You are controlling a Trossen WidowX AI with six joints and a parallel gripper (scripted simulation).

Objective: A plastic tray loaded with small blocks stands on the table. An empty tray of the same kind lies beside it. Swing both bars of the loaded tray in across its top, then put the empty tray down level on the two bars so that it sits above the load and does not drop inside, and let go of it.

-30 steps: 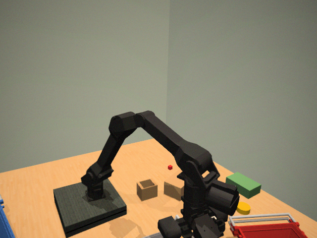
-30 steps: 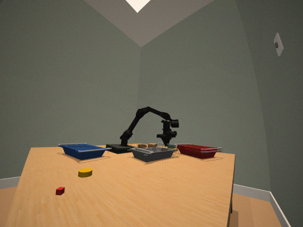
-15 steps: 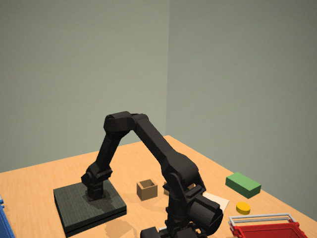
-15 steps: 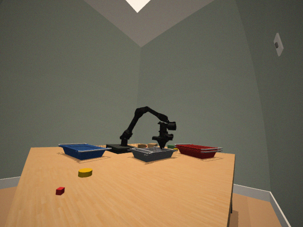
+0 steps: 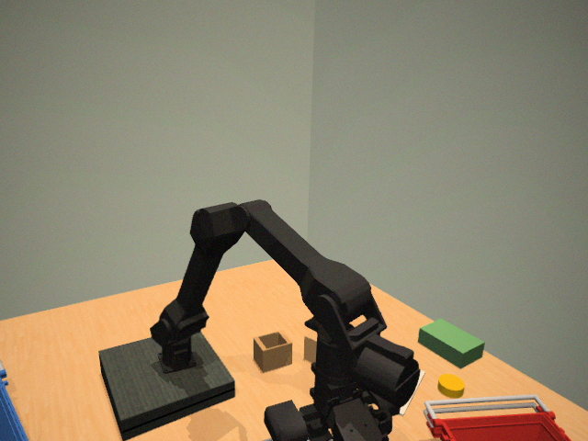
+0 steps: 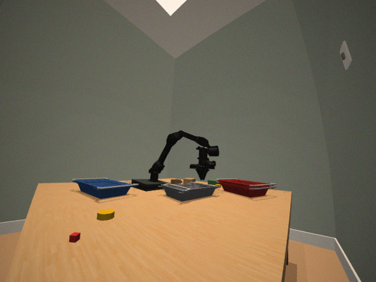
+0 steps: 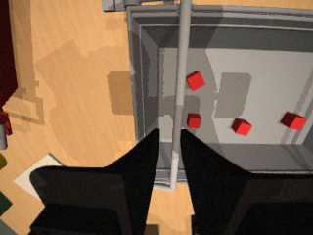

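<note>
My gripper tip is 320 mm past the blue tray, 490 mm to the left of it and 40 mm above it. Round my gripper tip: brown box (340 mm behind, 70 mm to the left, 70 mm below); white sheet (170 mm behind, 260 mm to the left, 80 mm below); brown block (310 mm behind, 210 mm to the left, 60 mm below).
</note>
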